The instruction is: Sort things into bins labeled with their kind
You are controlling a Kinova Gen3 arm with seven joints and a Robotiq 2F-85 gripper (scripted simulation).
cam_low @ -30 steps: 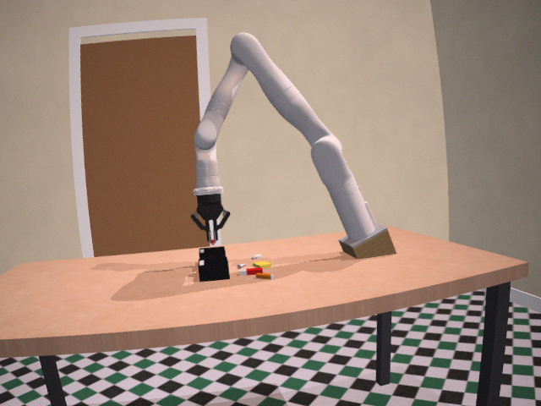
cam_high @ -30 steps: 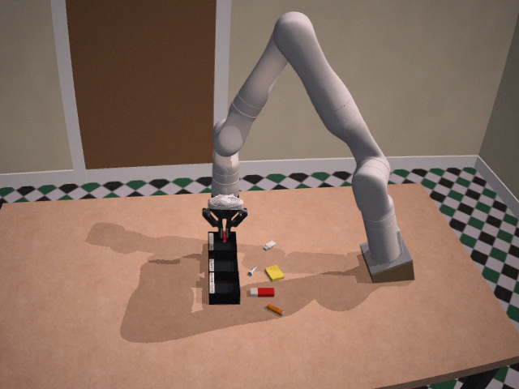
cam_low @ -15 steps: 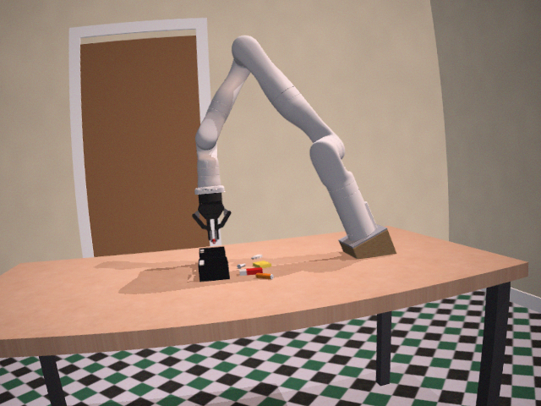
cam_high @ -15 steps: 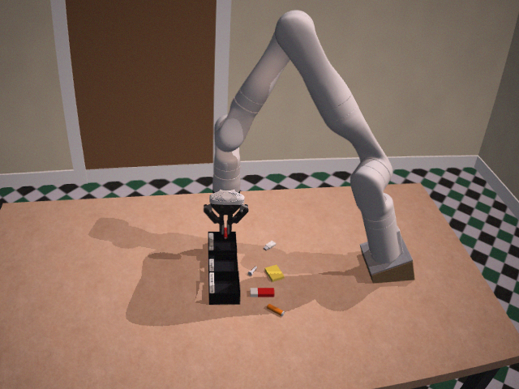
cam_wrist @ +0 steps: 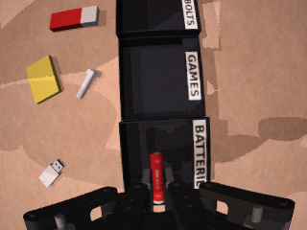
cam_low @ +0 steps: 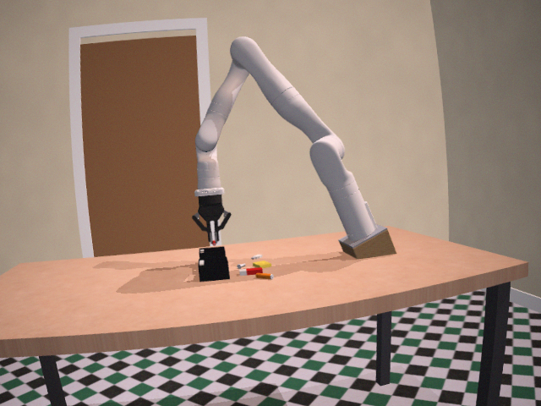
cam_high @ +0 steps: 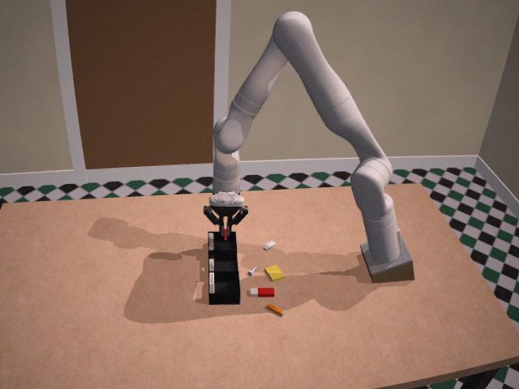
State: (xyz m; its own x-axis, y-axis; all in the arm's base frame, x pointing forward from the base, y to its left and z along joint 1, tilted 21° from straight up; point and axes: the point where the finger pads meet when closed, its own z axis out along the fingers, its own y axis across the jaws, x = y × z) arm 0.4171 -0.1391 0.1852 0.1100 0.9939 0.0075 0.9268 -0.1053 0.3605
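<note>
The orange battery lies 26 cm to the left of my hand, 10 cm behind it and 8 cm below it. The rest, counted from my hand: bolt 11 cm to the left, 8 cm below, 6 cm behind; then red battery 2 cm below; then USB stick 14 cm behind, 8 cm below.
</note>
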